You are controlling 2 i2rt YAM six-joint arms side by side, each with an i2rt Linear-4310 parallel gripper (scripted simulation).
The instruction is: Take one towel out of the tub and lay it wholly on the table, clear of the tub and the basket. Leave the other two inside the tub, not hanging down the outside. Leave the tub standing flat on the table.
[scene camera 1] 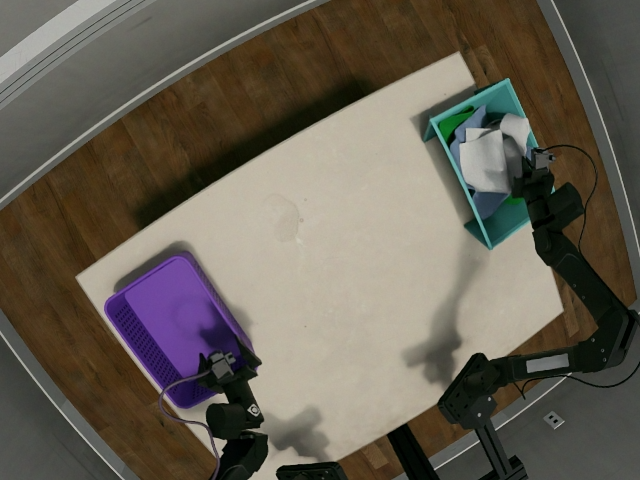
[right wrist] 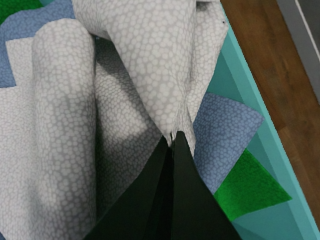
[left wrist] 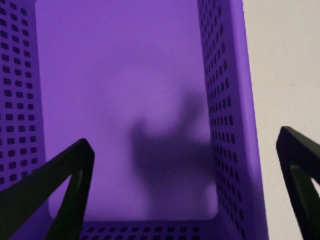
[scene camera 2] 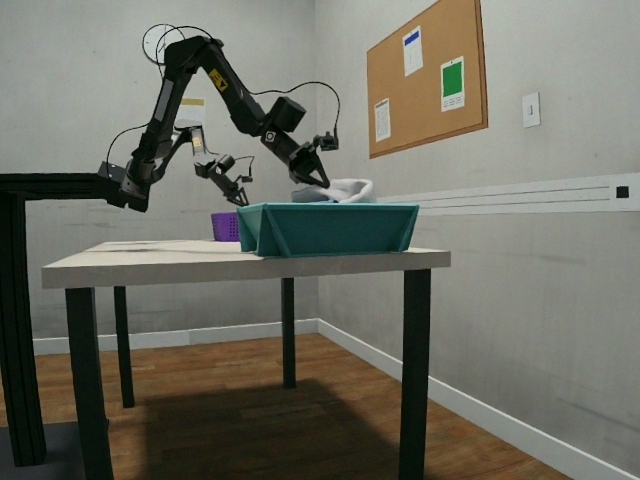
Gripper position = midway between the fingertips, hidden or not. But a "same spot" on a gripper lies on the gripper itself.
Labels:
My right gripper shows in scene camera 1, in the right wrist view and in scene camera 2 (328,187); in the left wrist view it is out of frame. A purple basket shows in scene camera 1 (166,320), in the left wrist view (166,102) and in scene camera 2 (228,225); in the right wrist view it is out of frame. The same spot on a white towel: (right wrist: 89,112) is (scene camera 1: 504,151). One and the same spot on my right gripper: (right wrist: 184,199) is (scene camera 1: 530,163).

